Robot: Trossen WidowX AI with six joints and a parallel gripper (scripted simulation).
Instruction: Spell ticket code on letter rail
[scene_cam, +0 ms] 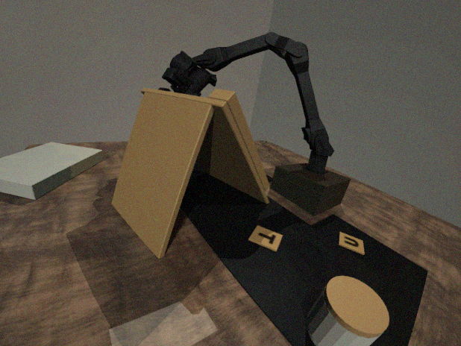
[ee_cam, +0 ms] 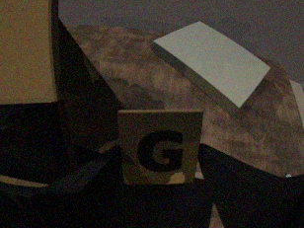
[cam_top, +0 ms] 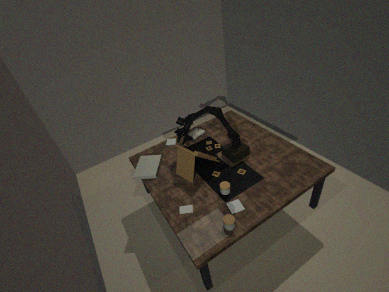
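My gripper tip is 13 cm to the right of the white ticket, 10 cm past it and 8 cm above it. From my gripper tip the other things lie so: tan tile marked g: right at my gripper tip; white box: 31 cm ahead, 15 cm below, 11 cm to the right; black mat: 28 cm to the left, 21 cm behind, 17 cm below.
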